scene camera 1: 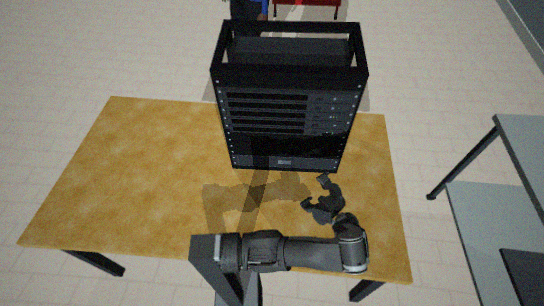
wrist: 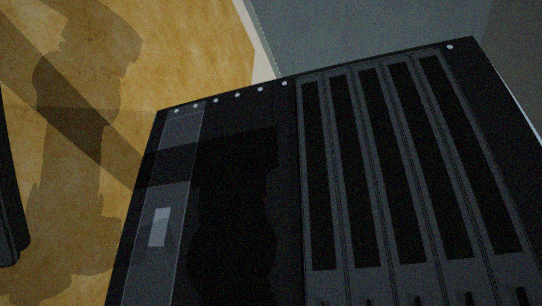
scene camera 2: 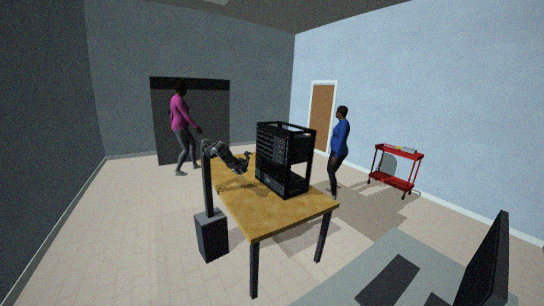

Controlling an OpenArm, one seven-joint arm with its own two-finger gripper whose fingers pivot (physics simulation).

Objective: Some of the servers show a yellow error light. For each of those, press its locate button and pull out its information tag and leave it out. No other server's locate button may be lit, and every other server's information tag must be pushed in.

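Note:
A black rack (scene camera 1: 290,76) (scene camera 2: 311,165) (wrist: 472,62) stands on the table, its front toward the arm. Several dark servers (scene camera 1: 267,114) (scene camera 2: 265,145) (wrist: 345,175) are stacked in its upper part. Tiny lights (scene camera 1: 333,117) show at the servers' right side in scene camera 1, some greenish; I cannot tell surely which are yellow. The locate buttons and information tags are too small or dark to judge. My gripper (scene camera 1: 314,191) (scene camera 2: 243,159) is open and empty, low in front of the rack's lower right, apart from it. One finger shows at the left edge in the wrist view.
The wooden table (scene camera 1: 140,165) (scene camera 2: 280,215) (wrist: 200,40) carries the rack. A lower rack panel with a pale label (scene camera 1: 284,162) (wrist: 159,227) sits beneath a dark gap. A grey desk (scene camera 1: 480,210) (scene camera 2: 350,285) stands right of the table. A person in blue (scene camera 2: 340,137) stands behind the rack.

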